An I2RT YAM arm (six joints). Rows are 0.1 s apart.
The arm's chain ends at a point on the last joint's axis. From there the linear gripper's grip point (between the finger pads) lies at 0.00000 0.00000 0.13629 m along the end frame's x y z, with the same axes.
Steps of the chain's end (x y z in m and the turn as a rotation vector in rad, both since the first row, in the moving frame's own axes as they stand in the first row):
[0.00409, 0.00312, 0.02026, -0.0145, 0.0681, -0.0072]
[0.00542, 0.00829, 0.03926, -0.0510, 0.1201, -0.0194]
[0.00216, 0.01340, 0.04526, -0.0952, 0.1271, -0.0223]
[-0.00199, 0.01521, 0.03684, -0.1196, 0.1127, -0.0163]
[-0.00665, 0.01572, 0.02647, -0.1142, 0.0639, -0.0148]
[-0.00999, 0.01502, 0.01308, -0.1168, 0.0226, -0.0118]
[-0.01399, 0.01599, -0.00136, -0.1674, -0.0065, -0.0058]
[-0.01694, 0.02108, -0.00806, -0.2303, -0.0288, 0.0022]
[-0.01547, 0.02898, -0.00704, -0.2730, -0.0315, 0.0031]
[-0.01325, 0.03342, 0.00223, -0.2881, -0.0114, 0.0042]
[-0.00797, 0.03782, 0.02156, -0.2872, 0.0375, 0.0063]
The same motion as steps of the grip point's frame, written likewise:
[0.01337, 0.00506, 0.01993, -0.0145, 0.0681, -0.0072]
[0.02181, 0.01506, 0.03810, -0.0510, 0.1201, -0.0194]
[0.01955, 0.02613, 0.04355, -0.0952, 0.1271, -0.0223]
[0.01343, 0.03131, 0.03500, -0.1196, 0.1127, -0.0163]
[0.00215, 0.03118, 0.02530, -0.1142, 0.0639, -0.0148]
[-0.00682, 0.03088, 0.01212, -0.1168, 0.0226, -0.0118]
[-0.01481, 0.03870, -0.00327, -0.1674, -0.0065, -0.0058]
[-0.02086, 0.05218, -0.01171, -0.2303, -0.0288, 0.0022]
[-0.01977, 0.06571, -0.01215, -0.2730, -0.0315, 0.0031]
[-0.01486, 0.07214, -0.00340, -0.2881, -0.0114, 0.0042]
[-0.00305, 0.07643, 0.01588, -0.2872, 0.0375, 0.0063]

